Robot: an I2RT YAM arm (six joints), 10 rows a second.
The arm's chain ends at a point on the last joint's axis. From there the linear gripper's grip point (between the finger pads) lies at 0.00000 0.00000 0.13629 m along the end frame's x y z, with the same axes.
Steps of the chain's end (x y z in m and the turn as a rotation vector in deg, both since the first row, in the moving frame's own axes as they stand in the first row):
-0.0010, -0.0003, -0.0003, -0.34, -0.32, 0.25
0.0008, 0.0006, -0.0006, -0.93, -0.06, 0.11
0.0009, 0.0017, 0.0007, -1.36, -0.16, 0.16
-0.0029, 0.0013, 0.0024, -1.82, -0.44, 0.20
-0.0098, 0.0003, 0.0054, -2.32, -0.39, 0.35
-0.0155, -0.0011, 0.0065, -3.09, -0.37, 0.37
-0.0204, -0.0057, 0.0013, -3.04, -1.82, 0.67
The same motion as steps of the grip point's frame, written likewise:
-0.0018, 0.0005, -0.0003, -0.34, -0.32, 0.25
0.0007, 0.0028, -0.0006, -0.93, -0.06, 0.11
0.0005, 0.0049, 0.0007, -1.36, -0.16, 0.16
-0.0040, 0.0056, 0.0023, -1.82, -0.44, 0.20
-0.0107, 0.0058, 0.0053, -2.32, -0.39, 0.35
-0.0164, 0.0062, 0.0063, -3.09, -0.37, 0.37
-0.0248, 0.0015, 0.0010, -3.04, -1.82, 0.67

